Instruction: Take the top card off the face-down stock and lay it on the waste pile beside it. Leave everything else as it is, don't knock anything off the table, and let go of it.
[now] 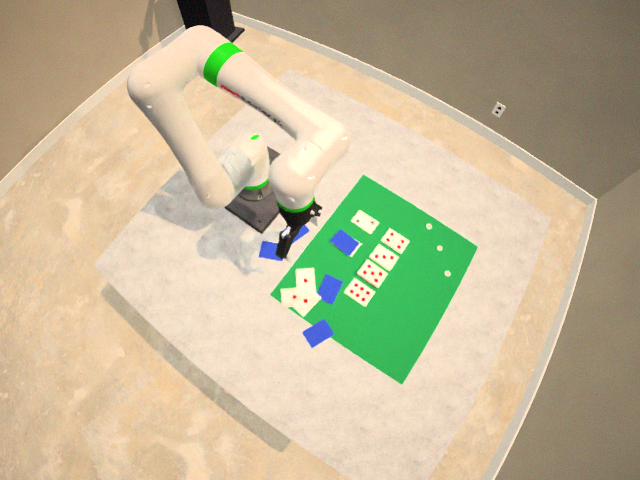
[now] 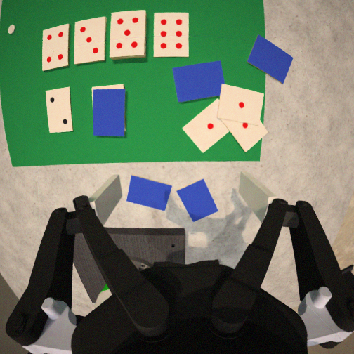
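Pixels of known places: gripper, fingertip midpoint: (image 1: 300, 241); arm's base, origin of the base link: (image 1: 255, 185).
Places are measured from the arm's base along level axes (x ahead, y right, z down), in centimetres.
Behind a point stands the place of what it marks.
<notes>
On the green mat (image 1: 423, 310) @(x 74.9, y 20.0, z 2.7 cm) (image 2: 150, 145), a blue-backed card (image 1: 344, 242) @(x 39.9, y 7.8, z 1.8 cm) (image 2: 109, 112) lies over a cream card whose edge shows. A card with two black dots (image 1: 364, 222) @(x 43.7, y -2.9, z 2.3 cm) (image 2: 59, 110) lies face up beside it. Another blue card (image 1: 329, 289) @(x 41.6, y 25.8, z 2.0 cm) (image 2: 198, 81) lies by three overlapping one-dot cards (image 1: 305, 279) @(x 32.6, y 25.7, z 2.2 cm) (image 2: 241, 102). I cannot tell for sure which is the stock or the waste pile. My gripper (image 1: 298, 237) @(x 28.2, y 18.7, z -12.3 cm) (image 2: 180, 183) is open and empty, above the table off the mat's edge. Two loose blue cards (image 1: 270, 251) @(x 17.0, y 21.3, z 2.5 cm) (image 2: 149, 192) lie apart on the table below it.
A row of red-dotted face-up cards (image 1: 372, 273) @(x 53.2, y 14.9, z 1.1 cm) (image 2: 127, 32) lies farther in on the mat. A blue card (image 1: 317, 333) @(x 43.8, y 41.2, z 2.4 cm) (image 2: 270, 59) lies at the mat's edge. Small white discs (image 1: 439, 248) @(x 73.6, y -4.5, z 2.2 cm) (image 2: 11, 29) lie beyond the row. The robot's dark base plate (image 1: 263, 217) @(x 9.4, y 11.2, z -0.1 cm) (image 2: 160, 240) is near the gripper.
</notes>
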